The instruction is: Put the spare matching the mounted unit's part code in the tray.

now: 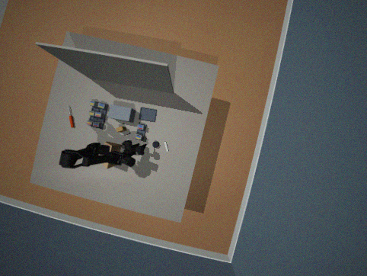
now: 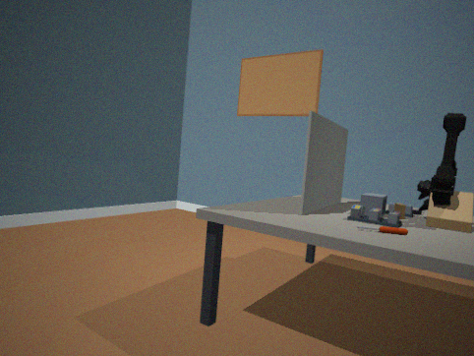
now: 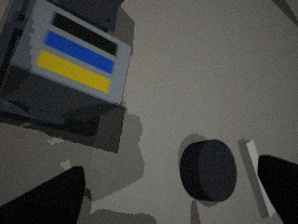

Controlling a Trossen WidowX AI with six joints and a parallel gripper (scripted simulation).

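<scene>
Right now the grey spare is 50 mm ahead of my gripper tip, 40 mm to the left of it and 20 mm below it. Also, from my gripper tip: white stick: 170 mm to the right, 60 mm below, 10 mm behind; then brown block: 190 mm to the left, 90 mm ahead, 30 mm below; then black disc: 90 mm to the right, 50 mm below.
</scene>
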